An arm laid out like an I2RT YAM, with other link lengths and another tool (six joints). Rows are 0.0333 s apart.
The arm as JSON. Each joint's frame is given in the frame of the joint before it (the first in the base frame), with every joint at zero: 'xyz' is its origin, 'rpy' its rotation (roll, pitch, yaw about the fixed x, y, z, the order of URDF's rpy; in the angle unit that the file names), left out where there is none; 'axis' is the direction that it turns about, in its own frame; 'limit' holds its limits. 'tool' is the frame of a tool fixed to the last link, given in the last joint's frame.
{
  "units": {
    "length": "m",
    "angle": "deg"
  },
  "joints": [
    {
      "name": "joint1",
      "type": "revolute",
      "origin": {
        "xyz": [
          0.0,
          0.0,
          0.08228
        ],
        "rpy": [
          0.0,
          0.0,
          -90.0
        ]
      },
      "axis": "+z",
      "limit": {
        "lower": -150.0,
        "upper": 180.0
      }
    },
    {
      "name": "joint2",
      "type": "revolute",
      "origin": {
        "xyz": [
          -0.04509,
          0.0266,
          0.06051
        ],
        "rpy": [
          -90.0,
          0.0,
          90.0
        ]
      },
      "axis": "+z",
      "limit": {
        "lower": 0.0,
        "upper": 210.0
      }
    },
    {
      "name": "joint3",
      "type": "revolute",
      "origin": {
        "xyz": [
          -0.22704,
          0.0,
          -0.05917
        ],
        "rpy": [
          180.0,
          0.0,
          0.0
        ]
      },
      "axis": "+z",
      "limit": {
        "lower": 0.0,
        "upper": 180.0
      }
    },
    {
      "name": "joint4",
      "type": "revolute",
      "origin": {
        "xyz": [
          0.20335,
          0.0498,
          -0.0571
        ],
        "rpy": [
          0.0,
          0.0,
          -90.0
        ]
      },
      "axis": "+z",
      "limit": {
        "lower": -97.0,
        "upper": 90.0
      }
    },
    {
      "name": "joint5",
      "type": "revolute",
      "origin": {
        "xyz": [
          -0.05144,
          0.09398,
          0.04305
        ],
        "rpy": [
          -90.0,
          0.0,
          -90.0
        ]
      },
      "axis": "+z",
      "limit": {
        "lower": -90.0,
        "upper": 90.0
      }
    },
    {
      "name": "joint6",
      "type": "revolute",
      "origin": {
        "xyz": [
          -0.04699,
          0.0,
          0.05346
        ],
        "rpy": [
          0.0,
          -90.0,
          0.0
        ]
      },
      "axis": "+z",
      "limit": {
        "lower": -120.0,
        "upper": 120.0
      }
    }
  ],
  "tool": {
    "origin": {
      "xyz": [
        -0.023,
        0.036,
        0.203
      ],
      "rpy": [
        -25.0,
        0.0,
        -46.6
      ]
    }
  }
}
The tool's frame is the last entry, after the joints.
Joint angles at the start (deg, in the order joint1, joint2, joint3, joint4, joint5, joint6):
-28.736, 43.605, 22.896, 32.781, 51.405, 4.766
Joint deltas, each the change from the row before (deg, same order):
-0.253, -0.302, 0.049, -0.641, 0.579, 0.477
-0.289, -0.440, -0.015, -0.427, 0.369, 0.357
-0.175, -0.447, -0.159, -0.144, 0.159, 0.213
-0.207, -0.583, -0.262, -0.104, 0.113, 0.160
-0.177, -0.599, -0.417, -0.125, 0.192, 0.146
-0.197, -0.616, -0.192, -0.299, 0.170, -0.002
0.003, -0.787, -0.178, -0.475, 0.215, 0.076
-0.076, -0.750, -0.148, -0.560, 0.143, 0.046
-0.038, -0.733, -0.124, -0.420, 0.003, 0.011
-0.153, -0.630, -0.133, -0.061, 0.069, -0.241
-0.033, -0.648, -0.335, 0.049, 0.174, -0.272
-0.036, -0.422, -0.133, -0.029, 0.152, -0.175
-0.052, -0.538, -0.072, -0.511, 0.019, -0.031
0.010, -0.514, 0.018, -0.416, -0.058, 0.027
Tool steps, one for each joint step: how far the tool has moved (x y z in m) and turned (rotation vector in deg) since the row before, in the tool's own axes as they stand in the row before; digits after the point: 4 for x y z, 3 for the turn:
0.0034, -0.0032, -0.0007, 0.526, 0.500, 0.472
0.0022, -0.0036, -0.0012, 0.521, 0.223, 0.456
0.0011, -0.0024, -0.0013, 0.326, -0.013, 0.331
0.0012, -0.0026, -0.0016, 0.347, -0.057, 0.311
0.0024, -0.0019, -0.0014, 0.319, 0.100, 0.233
0.0015, -0.0025, -0.0015, 0.346, 0.108, 0.130
0.0009, -0.0018, -0.0020, 0.213, -0.008, 0.199
0.0012, -0.0017, -0.0016, 0.190, 0.072, 0.110
0.0001, -0.0015, -0.0017, 0.108, -0.126, 0.115
-0.0001, -0.0027, -0.0019, 0.353, -0.107, 0.048
0.0007, -0.0018, -0.0018, 0.301, -0.036, -0.001
0.0003, -0.0016, -0.0013, 0.247, -0.011, 0.027
0.0008, -0.0007, -0.0009, 0.041, 0.084, -0.043
-0.0005, -0.0008, -0.0011, -0.007, -0.137, 0.070

